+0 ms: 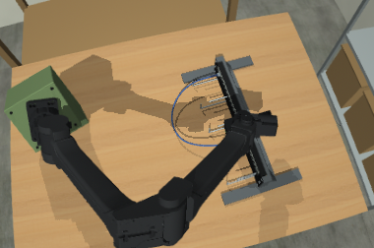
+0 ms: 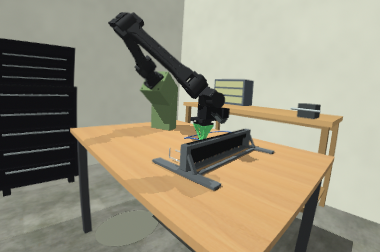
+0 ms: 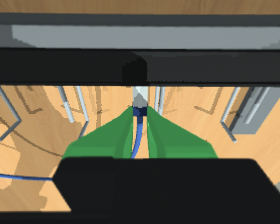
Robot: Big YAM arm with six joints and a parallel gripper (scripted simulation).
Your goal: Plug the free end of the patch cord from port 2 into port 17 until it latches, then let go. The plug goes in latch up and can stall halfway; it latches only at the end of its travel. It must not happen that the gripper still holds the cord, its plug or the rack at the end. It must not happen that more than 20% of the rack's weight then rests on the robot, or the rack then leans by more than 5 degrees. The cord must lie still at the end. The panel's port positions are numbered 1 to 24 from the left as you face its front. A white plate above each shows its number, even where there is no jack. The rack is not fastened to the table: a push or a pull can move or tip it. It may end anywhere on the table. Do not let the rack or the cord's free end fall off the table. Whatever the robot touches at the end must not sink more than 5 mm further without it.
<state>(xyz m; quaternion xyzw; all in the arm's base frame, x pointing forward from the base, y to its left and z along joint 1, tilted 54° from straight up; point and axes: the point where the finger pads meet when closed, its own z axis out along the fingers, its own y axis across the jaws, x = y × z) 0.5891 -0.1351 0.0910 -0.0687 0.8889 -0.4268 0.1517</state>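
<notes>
Now: the plug 20 mm ahead of my hand.
</notes>
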